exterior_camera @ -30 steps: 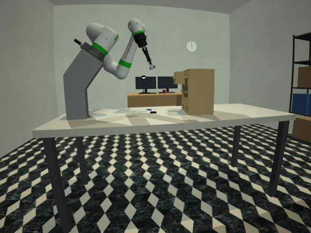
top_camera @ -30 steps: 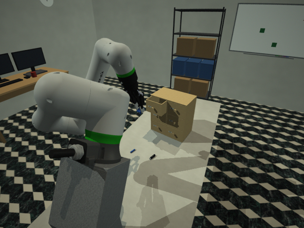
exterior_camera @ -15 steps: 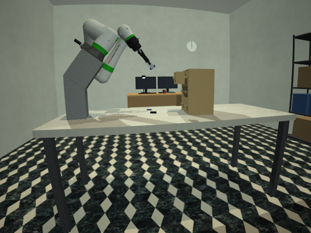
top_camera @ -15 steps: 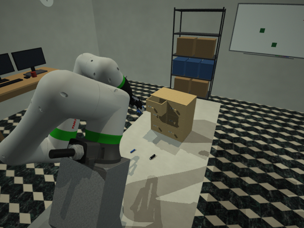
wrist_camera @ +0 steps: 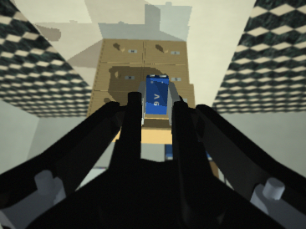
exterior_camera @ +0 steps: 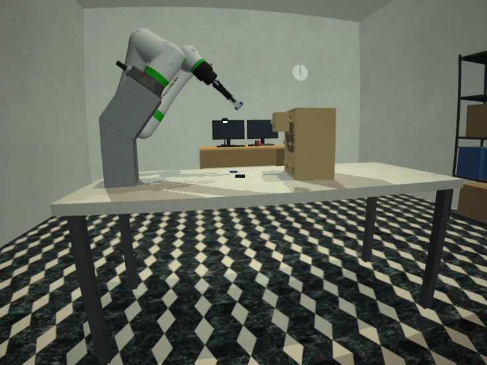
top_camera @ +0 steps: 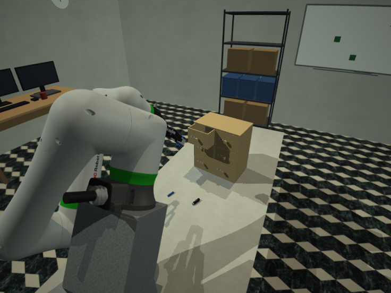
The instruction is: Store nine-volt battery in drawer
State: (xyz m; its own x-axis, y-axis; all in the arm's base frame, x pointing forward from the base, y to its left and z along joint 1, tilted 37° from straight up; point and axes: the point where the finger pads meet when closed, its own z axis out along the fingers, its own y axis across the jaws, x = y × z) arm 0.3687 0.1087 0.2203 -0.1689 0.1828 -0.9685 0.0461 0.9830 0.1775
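Right now my hand is 10 mm short of the blue nine-volt battery and 20 mm above it. Also, from my hand: black cylinder: 10 mm ahead, 90 mm to the right, 370 mm below; blue cylinder: 10 mm behind, 60 mm to the left, 370 mm below.
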